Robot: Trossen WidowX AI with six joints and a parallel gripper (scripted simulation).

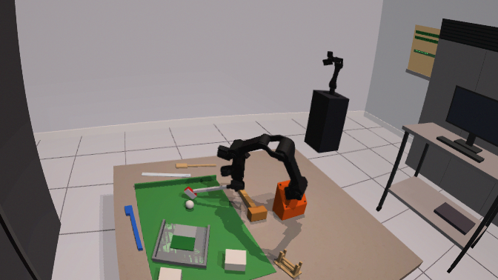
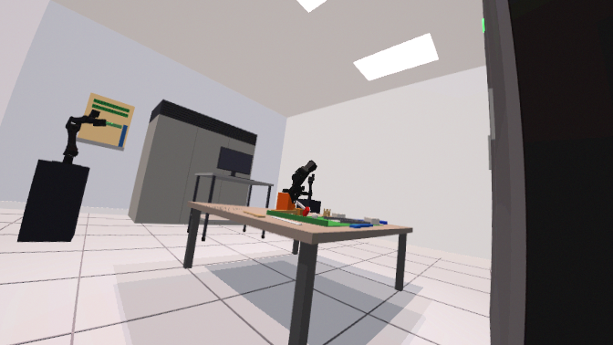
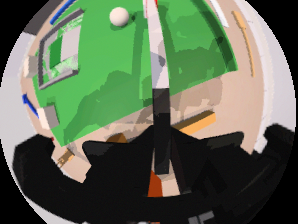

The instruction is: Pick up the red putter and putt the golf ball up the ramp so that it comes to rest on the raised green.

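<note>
Now: the red putter 11 cm ahead of my gripper tip and 4 cm to the right of it. Also, from my gripper tip: white strip: 30 cm ahead, 34 cm to the right, 8 cm below; white golf ball: 23 cm ahead, 2 cm to the right, 6 cm below; green mat: 25 cm ahead, 12 cm to the left, 8 cm below.
</note>
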